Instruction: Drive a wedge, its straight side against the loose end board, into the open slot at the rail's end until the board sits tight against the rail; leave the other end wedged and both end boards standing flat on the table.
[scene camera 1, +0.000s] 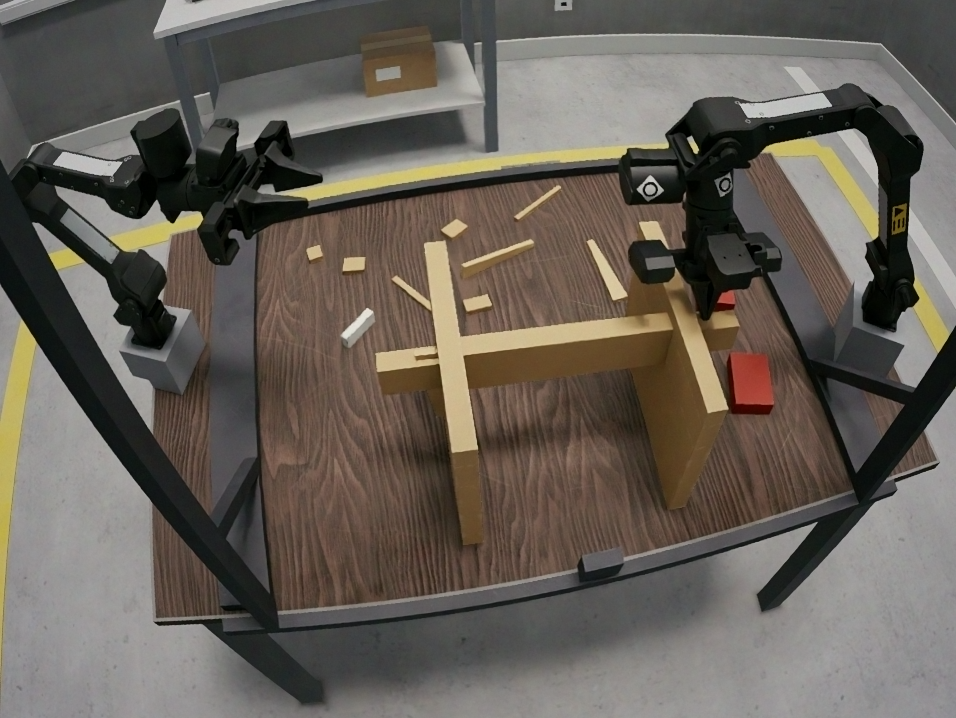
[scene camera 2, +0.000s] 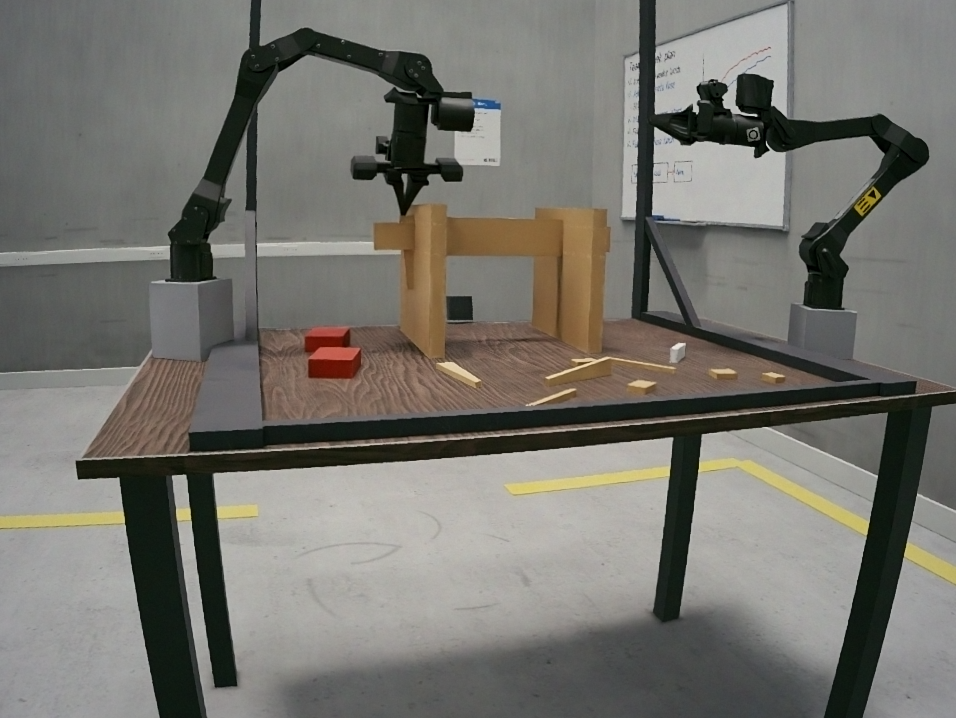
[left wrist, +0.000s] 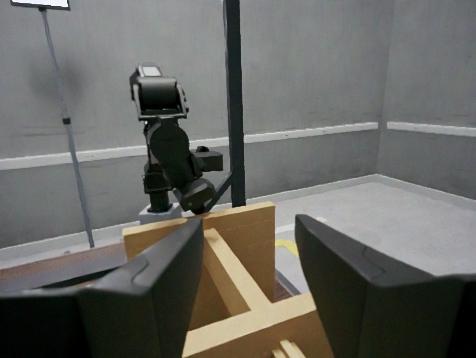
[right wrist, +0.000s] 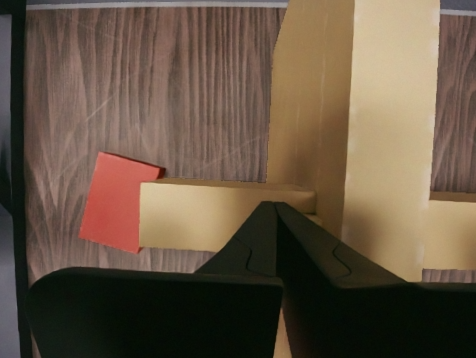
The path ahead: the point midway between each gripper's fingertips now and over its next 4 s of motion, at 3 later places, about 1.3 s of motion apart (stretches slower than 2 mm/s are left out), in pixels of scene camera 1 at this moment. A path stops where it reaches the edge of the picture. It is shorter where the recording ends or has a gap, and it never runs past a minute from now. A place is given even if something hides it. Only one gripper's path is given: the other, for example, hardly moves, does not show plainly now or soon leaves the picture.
My right gripper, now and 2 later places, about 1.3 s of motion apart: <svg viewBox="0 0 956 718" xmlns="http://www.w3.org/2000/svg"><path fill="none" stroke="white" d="M704 318L702 270L684 97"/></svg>
